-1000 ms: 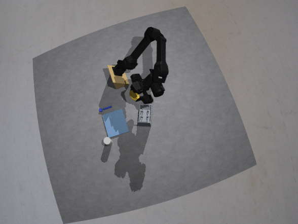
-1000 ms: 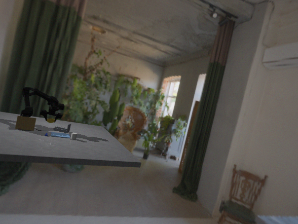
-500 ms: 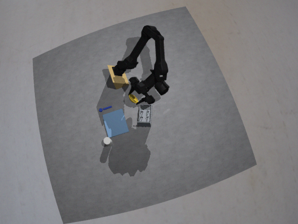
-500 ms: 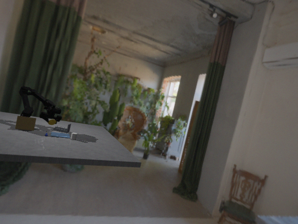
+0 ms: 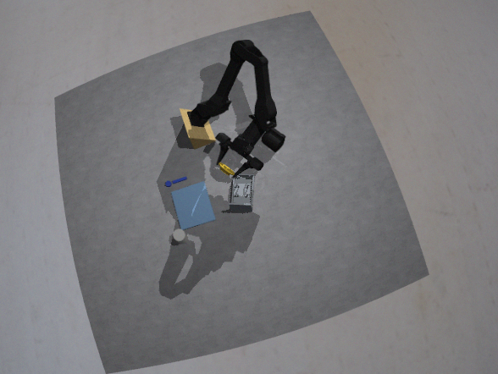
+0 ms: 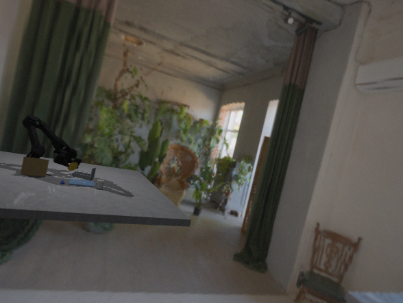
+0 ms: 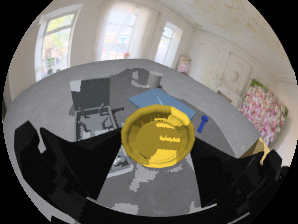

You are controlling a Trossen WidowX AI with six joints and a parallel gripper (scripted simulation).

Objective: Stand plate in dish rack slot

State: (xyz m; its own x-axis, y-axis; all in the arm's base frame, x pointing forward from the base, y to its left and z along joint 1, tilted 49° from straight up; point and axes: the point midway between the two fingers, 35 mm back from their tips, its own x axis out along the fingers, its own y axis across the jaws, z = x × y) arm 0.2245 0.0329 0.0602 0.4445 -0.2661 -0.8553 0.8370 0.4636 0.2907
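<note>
Now: the grey dish rack 80 mm ahead of my gripper tip, 30 mm to the left of it and 40 mm below it. Also, from my gripper tip: blue flat board (60 mm ahead, 150 mm to the right, 60 mm below); yellow plate (10 mm to the left); blue spoon (50 mm behind, 190 mm to the right, 60 mm below).
</note>
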